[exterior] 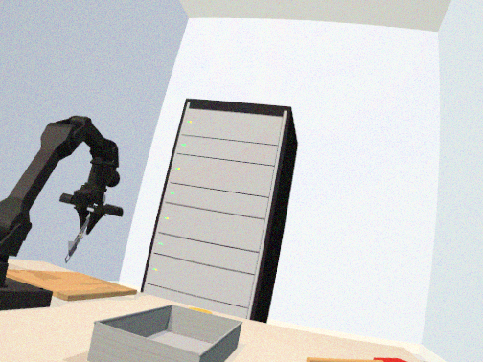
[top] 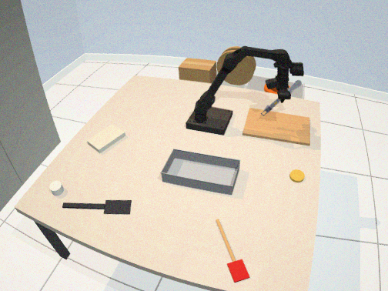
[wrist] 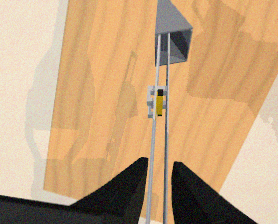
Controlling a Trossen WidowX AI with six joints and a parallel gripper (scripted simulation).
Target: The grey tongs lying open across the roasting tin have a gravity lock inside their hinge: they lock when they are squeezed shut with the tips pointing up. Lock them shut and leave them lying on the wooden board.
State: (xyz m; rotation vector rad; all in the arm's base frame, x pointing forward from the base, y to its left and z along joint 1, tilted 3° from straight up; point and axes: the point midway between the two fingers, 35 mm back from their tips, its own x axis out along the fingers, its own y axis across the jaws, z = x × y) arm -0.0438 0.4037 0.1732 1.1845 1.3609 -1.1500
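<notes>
Right now my gripper tip is 3 cm to the left of the yellow lock piece, 1 cm short of it and 1 cm above it. From my gripper tip the other things lie so: wooden board (15 cm below); grey roasting tin (41 cm ahead, 34 cm to the right, 13 cm below); yellow disc (36 cm ahead, 15 cm below, 9 cm to the left).
</notes>
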